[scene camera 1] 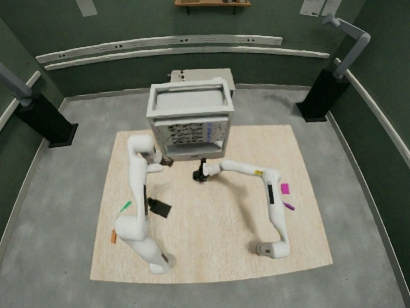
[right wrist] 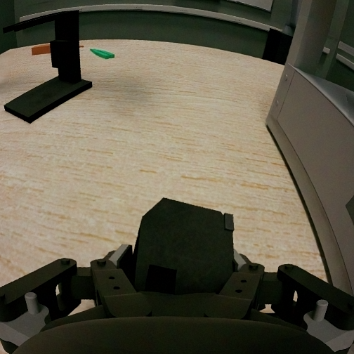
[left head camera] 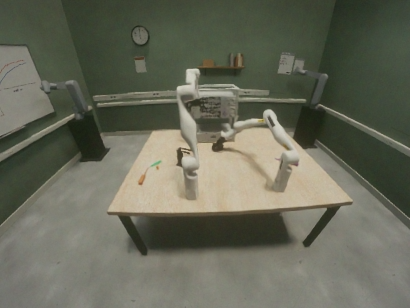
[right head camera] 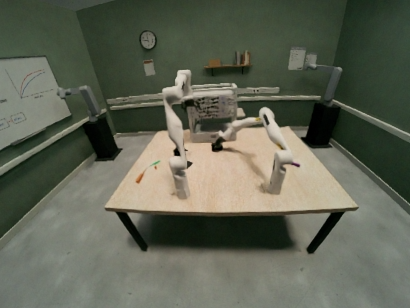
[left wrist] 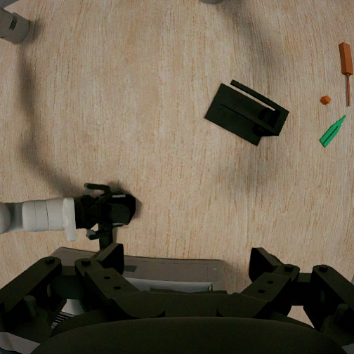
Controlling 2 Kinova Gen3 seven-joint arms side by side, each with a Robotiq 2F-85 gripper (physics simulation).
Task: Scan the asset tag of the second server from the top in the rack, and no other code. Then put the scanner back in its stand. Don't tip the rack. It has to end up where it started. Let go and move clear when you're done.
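Seen in the pictures: left gripper, fingertip midpoint: [scene camera 1: 162, 166] [left head camera: 196, 112] [right head camera: 191, 112]; right gripper, fingertip midpoint: [scene camera 1: 196, 175] [left head camera: 214, 147] [right head camera: 214, 146]; left arm's base at its link origin: [left head camera: 192, 195] [right head camera: 184, 194]; right arm's base at its link origin: [scene camera 1: 262, 248] [left head camera: 278, 187] [right head camera: 274, 189].
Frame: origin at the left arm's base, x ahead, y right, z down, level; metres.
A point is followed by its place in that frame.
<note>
The grey-white rack [left head camera: 209, 137] @[x 0.766, y 0.192, z -0.067 m] [scene camera 1: 187, 156] @[x 0.766, y 0.176, z -0.084 m] [right wrist: 312, 112] stands upright at the back of the table, its servers [scene camera 1: 187, 134] @[x 0.751, y 0.204, z -0.405 m] facing front; their codes are unreadable. The black scanner [left wrist: 124, 209] [right wrist: 187, 245] is in front of the rack, at or just above the table. My right gripper [scene camera 1: 204, 171] [left wrist: 123, 208] [right wrist: 176, 259] is shut on it, a finger against each side. The black stand [scene camera 1: 161, 208] @[x 0.374, y -0.049, z -0.012 m] [left wrist: 232, 112] [right wrist: 69, 55] stands empty on the table. My left gripper [scene camera 1: 167, 161] @[x 0.519, y 0.056, z -0.441 m] [left wrist: 186, 260] is open and empty, high by the rack's left front in scene camera 1.
An orange screwdriver [left head camera: 142, 178] @[x 0.177, y -0.408, z -0.025 m] [left wrist: 346, 60], a small orange block [left wrist: 325, 100] and a green tool [scene camera 1: 125, 206] @[x 0.405, y -0.344, z -0.007 m] [left wrist: 332, 131] lie beyond the stand. A magenta card [scene camera 1: 285, 188] @[x 0.430, y 0.951, z -0.015 m] and a purple tool [scene camera 1: 289, 205] @[x 0.287, y 0.940, z -0.023 m] lie beside the right arm. A grey cabinet [scene camera 1: 220, 76] stands behind the rack.
</note>
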